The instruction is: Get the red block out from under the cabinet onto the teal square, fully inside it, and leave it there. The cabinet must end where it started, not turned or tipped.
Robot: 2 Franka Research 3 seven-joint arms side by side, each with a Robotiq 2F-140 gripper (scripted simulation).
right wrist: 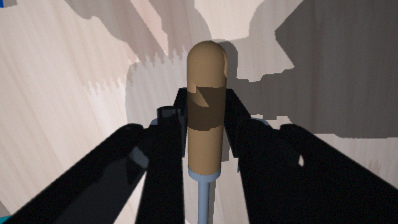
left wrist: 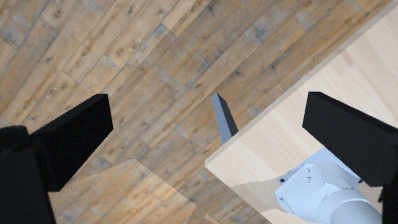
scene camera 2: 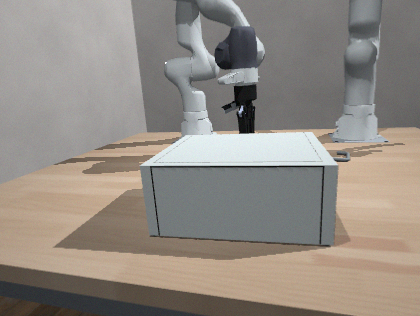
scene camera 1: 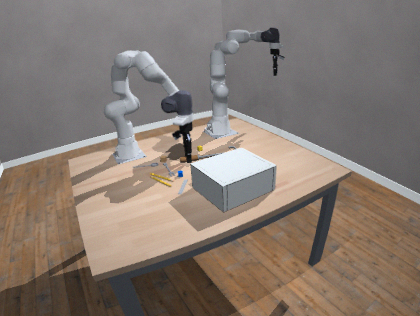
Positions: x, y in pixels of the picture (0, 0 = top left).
Labels:
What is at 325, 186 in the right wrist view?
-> The right gripper.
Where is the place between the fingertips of the left gripper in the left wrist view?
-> At 208, 110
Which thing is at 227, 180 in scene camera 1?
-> A pale grey cabinet.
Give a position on a pale grey cabinet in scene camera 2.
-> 272, 187

